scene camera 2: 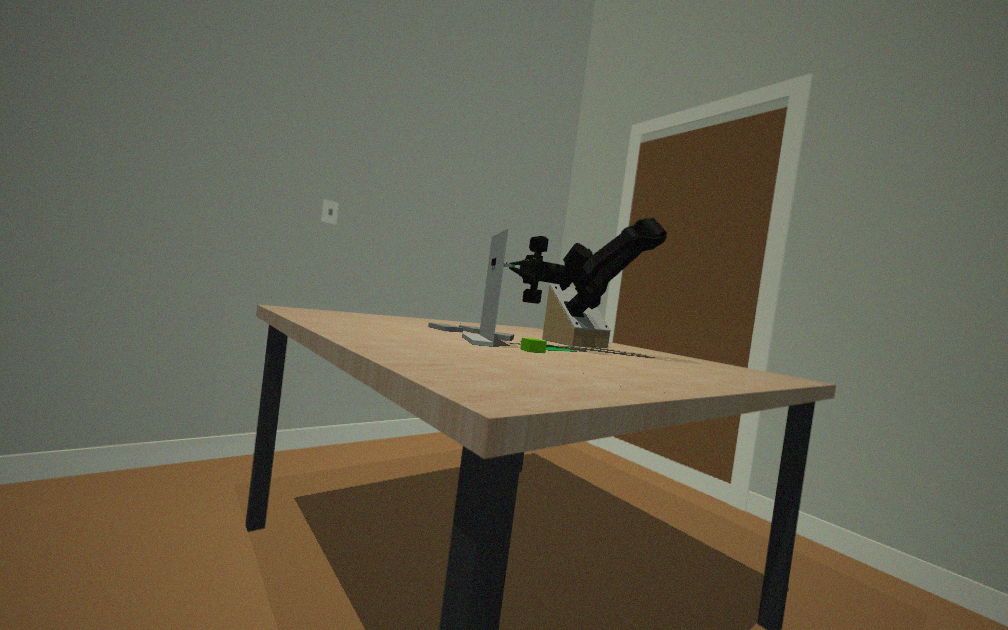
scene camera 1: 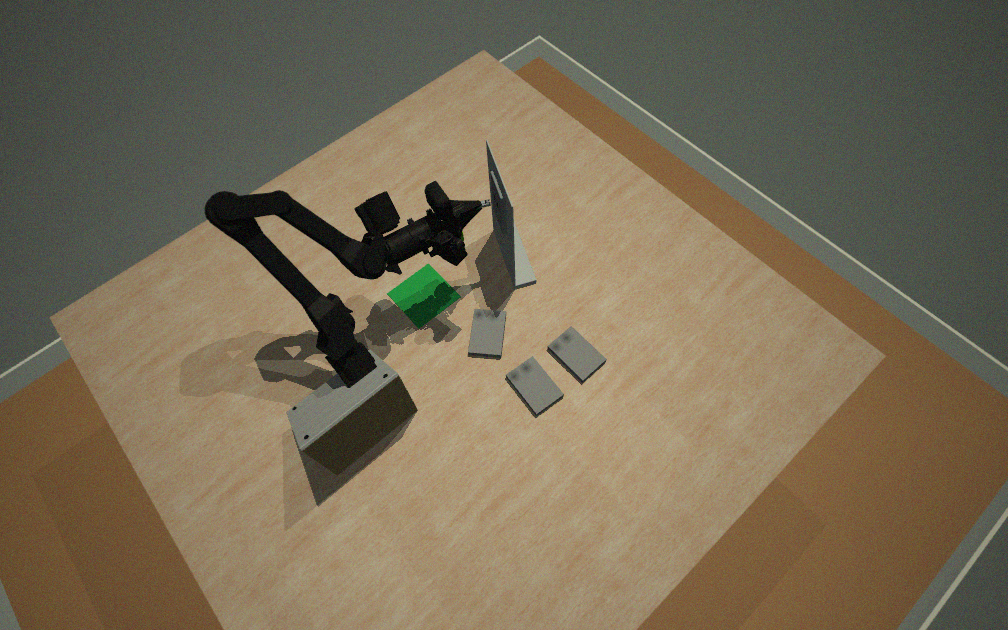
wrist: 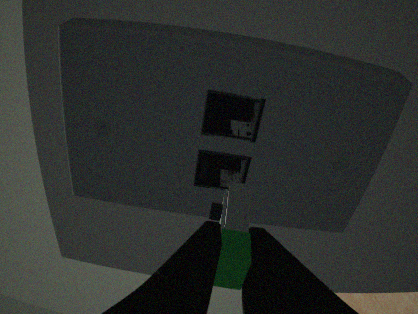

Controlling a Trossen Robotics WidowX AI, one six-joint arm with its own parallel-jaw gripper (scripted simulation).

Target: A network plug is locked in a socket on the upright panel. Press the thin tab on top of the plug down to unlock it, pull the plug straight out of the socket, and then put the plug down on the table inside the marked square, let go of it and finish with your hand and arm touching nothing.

Labels:
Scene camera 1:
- my gripper
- upright grey panel
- green marked square

